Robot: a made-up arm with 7 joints.
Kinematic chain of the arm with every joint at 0, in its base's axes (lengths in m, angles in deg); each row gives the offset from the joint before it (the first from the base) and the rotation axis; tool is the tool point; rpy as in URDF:
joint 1: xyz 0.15 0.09 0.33 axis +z
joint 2: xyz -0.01 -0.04 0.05 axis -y
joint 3: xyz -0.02 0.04 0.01 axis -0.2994 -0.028 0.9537
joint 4: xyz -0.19 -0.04 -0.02 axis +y
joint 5: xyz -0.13 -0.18 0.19 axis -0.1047 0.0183 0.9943
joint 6: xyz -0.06 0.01 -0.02 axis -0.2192 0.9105 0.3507
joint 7: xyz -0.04 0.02 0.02 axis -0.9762 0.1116 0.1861
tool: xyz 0.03 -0.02 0 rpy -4.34 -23.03 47.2
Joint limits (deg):
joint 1: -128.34..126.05
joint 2: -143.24..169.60
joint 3: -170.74..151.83
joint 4: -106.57..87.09
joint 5: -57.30..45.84
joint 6: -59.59..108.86
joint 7: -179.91..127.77
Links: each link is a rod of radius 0.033 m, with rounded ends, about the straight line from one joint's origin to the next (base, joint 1, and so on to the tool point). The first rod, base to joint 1, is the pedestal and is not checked.
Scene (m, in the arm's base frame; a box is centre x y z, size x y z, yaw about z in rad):
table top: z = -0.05
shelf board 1: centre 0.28 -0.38 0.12 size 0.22 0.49 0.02 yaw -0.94
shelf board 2: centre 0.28 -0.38 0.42 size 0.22 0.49 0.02 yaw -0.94
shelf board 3: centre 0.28 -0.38 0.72 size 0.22 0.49 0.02 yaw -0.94
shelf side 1: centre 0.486 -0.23 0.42 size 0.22 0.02 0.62 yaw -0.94
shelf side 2: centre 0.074 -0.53 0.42 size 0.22 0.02 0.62 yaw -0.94
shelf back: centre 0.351 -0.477 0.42 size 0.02 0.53 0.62 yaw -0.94
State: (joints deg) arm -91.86 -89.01 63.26 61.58 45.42 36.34 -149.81
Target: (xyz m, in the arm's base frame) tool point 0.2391 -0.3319 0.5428
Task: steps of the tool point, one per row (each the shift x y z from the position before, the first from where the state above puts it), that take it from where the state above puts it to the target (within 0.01 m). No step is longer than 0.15 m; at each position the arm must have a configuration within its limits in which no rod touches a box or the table.
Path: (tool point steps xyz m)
1: -0.0230 -0.0334 0.0883
2: -0.0122 -0.0131 0.0969
3: -0.0065 0.0108 0.0962
4: 0.0925 -0.0489 -0.0147
5: 0.1045 -0.0239 -0.0151
6: 0.1094 0.0044 -0.0152

